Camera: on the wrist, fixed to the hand. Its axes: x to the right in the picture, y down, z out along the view.
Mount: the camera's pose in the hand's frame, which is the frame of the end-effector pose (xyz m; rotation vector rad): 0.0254 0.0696 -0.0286 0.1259 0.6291 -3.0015
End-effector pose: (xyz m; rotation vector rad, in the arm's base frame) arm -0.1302 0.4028 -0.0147 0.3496 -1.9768 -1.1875
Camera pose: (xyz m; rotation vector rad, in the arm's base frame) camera -0.1148 0.4067 0.0631 -2.3442 -0.4482 0.9113
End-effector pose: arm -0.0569 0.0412 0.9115 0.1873 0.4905 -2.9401
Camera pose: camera -0.0670 -0.0177 0.8592 -0.0931 -0.0855 0.2106
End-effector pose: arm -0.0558 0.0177 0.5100 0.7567 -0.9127 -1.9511
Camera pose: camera -0.0160 -0.0404 0.5467 -1.2165 -0.7509 0.8034
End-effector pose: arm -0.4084 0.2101 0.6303 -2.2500 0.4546 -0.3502
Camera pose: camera -0.4113 0.1373 0.5986 0.4758 2.2957 1.7047
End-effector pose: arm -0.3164 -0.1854 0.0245 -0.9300 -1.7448 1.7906
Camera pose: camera -0.3033 -0.1531 -0.0469 1.0442 -0.6013 -0.5366
